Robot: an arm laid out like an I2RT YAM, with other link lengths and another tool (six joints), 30 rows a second.
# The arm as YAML. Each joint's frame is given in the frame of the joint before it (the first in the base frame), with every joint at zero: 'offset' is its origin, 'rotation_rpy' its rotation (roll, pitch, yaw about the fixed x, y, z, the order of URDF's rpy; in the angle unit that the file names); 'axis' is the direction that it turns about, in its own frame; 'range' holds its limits. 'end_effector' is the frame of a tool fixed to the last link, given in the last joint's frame.
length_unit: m
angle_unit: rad
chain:
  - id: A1
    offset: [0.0, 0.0, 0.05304]
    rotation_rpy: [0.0, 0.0, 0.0]
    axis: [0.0, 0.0, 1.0]
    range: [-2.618, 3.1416]
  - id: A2
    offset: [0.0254, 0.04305, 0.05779]
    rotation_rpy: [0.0, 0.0, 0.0]
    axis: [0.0, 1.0, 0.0]
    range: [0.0, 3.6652]
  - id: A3
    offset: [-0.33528, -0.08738, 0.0]
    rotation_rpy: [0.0, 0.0, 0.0]
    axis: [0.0, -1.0, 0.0]
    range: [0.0, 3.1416]
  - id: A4
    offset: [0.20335, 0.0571, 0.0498]
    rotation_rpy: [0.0, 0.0, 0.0]
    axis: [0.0, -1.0, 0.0]
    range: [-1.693, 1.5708]
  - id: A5
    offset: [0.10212, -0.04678, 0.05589]
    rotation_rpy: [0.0, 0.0, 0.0]
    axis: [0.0, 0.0, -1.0]
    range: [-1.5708, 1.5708]
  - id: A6
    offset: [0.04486, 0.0, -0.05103]
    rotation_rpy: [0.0, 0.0, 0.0]
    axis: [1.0, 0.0, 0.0]
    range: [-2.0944, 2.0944]
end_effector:
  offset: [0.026, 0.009, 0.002]
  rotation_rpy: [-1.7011, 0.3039, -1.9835]
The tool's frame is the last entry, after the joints.
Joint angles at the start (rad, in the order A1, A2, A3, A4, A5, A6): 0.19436 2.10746 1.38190 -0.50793 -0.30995 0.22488
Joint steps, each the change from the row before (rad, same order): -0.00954 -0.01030 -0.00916 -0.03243 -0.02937 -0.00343; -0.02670 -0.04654 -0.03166 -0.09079 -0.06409 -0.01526; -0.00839 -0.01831 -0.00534 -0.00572 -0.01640 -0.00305; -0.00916 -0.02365 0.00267 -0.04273 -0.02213 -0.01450; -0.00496 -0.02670 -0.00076 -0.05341 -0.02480 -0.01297; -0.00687 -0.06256 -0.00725 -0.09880 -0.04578 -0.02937; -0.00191 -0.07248 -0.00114 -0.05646 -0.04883 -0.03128; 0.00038 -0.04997 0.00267 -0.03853 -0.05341 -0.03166; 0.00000 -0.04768 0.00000 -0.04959 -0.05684 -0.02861
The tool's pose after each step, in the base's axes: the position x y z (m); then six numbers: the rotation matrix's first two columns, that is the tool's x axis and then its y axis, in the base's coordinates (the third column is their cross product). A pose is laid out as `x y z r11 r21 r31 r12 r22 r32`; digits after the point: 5 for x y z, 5 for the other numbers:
0.43059 0.07790 0.14746 -0.32309 -0.94497 -0.05144 -0.94083 0.32660 -0.09036
0.40734 0.06650 0.15585 -0.32405 -0.94356 -0.06849 -0.94576 0.32487 -0.00086
0.40448 0.06360 0.16198 -0.32535 -0.94168 -0.08593 -0.94514 0.32666 -0.00120
0.39727 0.06020 0.17045 -0.31834 -0.94293 -0.09766 -0.94785 0.31829 0.01647
0.38688 0.05832 0.17890 -0.30996 -0.94464 -0.10756 -0.95069 0.30675 0.04564
0.36448 0.05550 0.19774 -0.28904 -0.94823 -0.13161 -0.95611 0.27902 0.08946
0.34755 0.05549 0.22202 -0.25444 -0.94950 -0.18358 -0.96665 0.24398 0.07785
0.33520 0.05704 0.23979 -0.21545 -0.94692 -0.23861 -0.97644 0.20581 0.06488
0.32024 0.05813 0.25549 -0.18243 -0.93927 -0.29069 -0.98313 0.17035 0.06655

